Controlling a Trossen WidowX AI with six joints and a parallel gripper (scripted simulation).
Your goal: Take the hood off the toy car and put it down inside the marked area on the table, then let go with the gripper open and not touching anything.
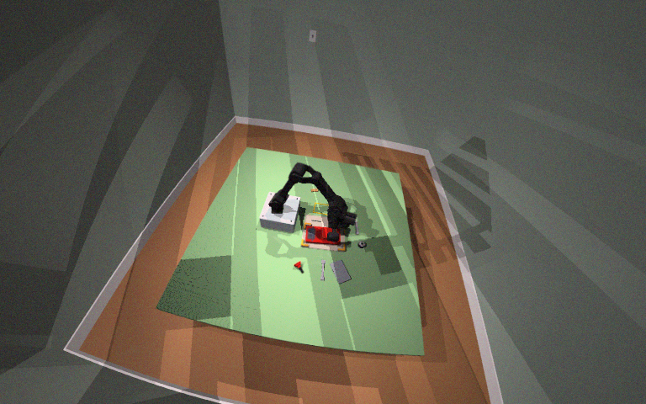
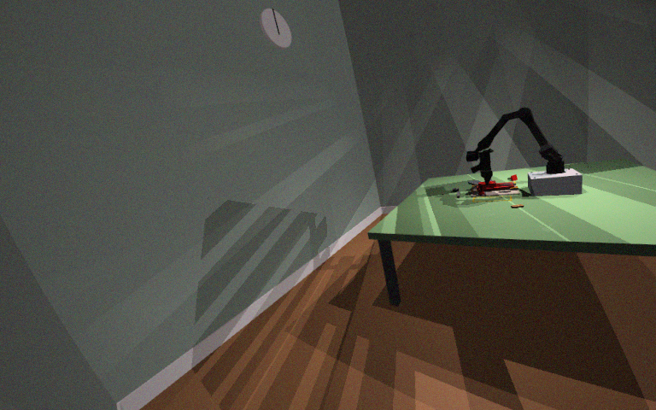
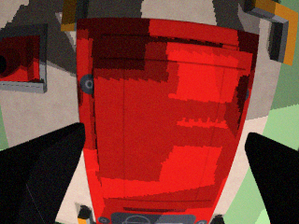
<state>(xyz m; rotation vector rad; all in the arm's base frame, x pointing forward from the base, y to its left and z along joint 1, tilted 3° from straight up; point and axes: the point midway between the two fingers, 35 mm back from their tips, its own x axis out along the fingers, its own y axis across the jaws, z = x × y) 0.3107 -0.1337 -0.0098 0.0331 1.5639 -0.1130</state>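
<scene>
The red hood lies right at my gripper tip. Round my gripper tip: black wheel (180 mm ahead, 50 mm to the right, 30 mm below).
</scene>
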